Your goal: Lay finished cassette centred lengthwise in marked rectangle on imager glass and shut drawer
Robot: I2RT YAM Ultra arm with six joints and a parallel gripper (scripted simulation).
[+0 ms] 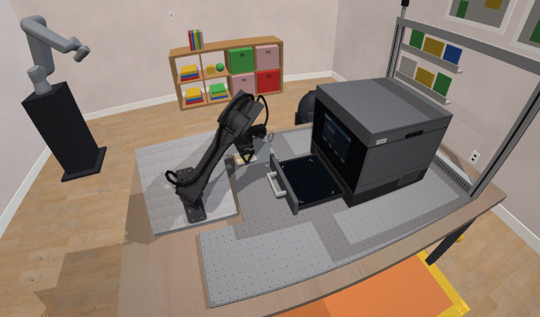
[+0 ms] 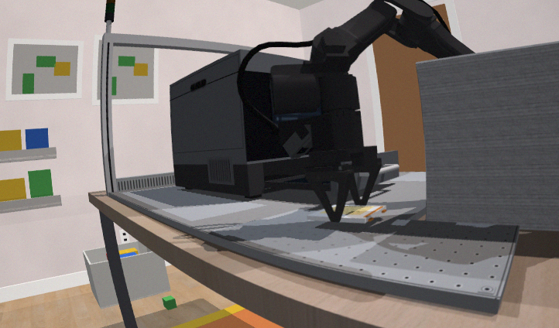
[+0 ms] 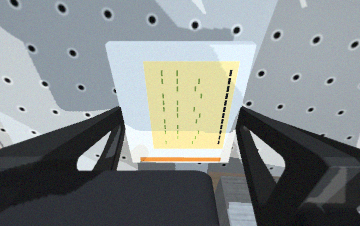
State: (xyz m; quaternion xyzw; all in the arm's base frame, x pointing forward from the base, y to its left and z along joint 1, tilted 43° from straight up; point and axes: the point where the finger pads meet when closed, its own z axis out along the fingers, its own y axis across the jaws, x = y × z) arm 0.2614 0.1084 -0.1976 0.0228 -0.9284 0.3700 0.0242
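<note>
Now: the drawer 25 cm to the right of my hand, 20 cm ahead of it and 2 cm above it. From my hand the other things lie so: metal frame post (92 cm ahead, 26 cm above, 10 cm to the left); finished cassette (right at my hand).
</note>
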